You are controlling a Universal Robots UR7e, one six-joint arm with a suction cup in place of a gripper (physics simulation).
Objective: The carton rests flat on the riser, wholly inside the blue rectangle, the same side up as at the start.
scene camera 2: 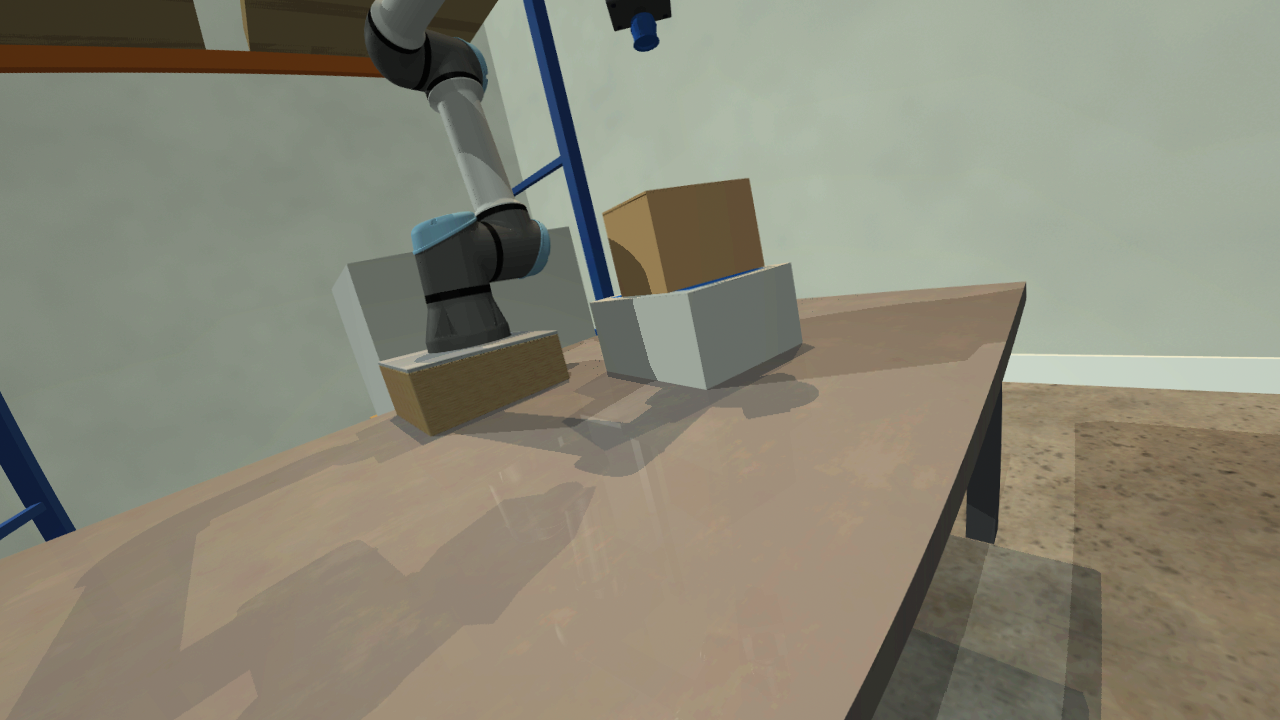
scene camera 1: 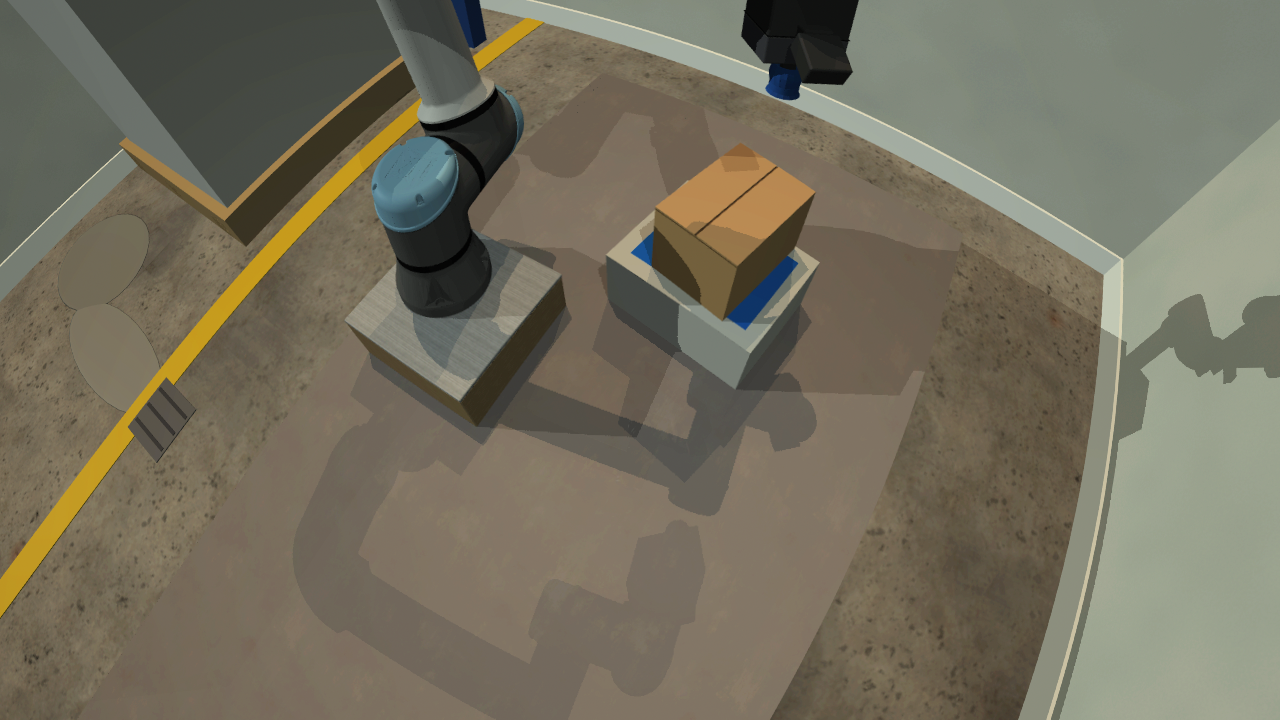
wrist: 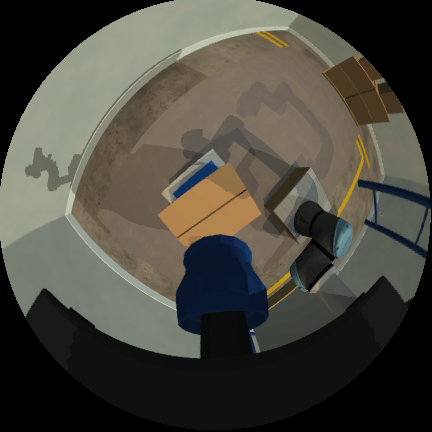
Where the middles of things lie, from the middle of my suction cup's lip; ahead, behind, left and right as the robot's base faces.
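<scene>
There is the grey riser (scene camera 2: 700, 336), 4 cm behind my suction cup, 1 cm to the left of it and 40 cm below it. The brown carton (scene camera 1: 717, 237) is 3 cm behind my suction cup, 2 cm to the left of it and 28 cm below it.
</scene>
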